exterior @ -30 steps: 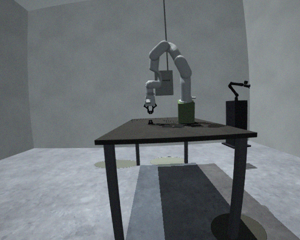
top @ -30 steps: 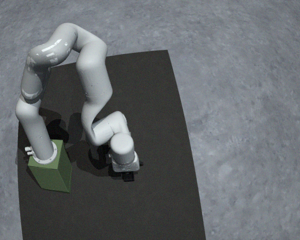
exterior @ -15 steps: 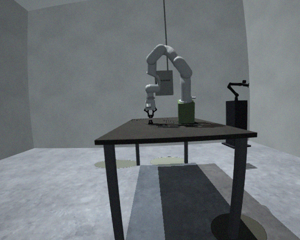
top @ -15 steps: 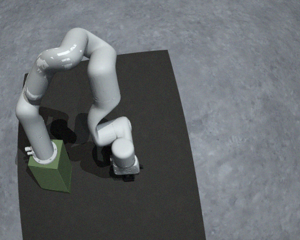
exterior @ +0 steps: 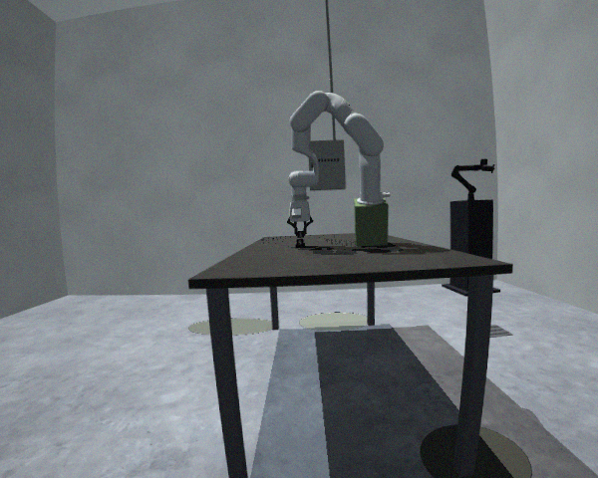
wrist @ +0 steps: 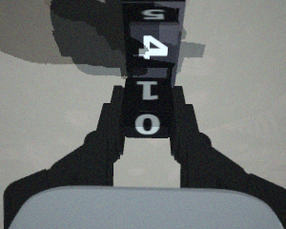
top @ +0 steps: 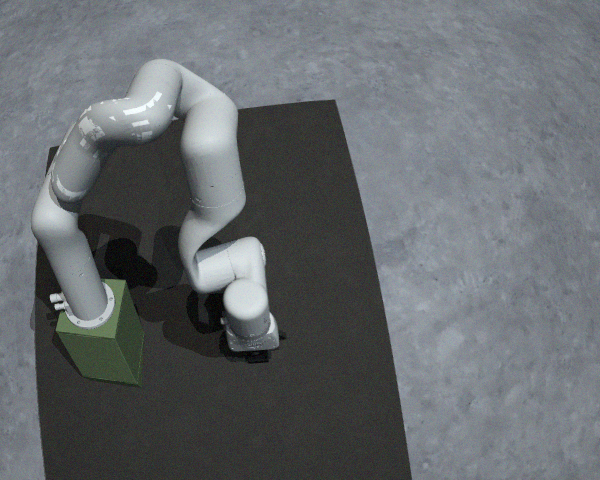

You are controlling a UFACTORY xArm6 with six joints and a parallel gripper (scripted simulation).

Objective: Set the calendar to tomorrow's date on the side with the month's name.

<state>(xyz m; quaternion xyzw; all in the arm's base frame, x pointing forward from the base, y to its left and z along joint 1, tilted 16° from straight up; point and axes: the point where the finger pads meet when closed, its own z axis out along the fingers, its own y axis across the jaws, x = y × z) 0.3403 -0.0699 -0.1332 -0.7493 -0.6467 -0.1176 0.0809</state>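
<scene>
My gripper is now 2 cm to the right of the dark tray and 7 cm above it.
</scene>
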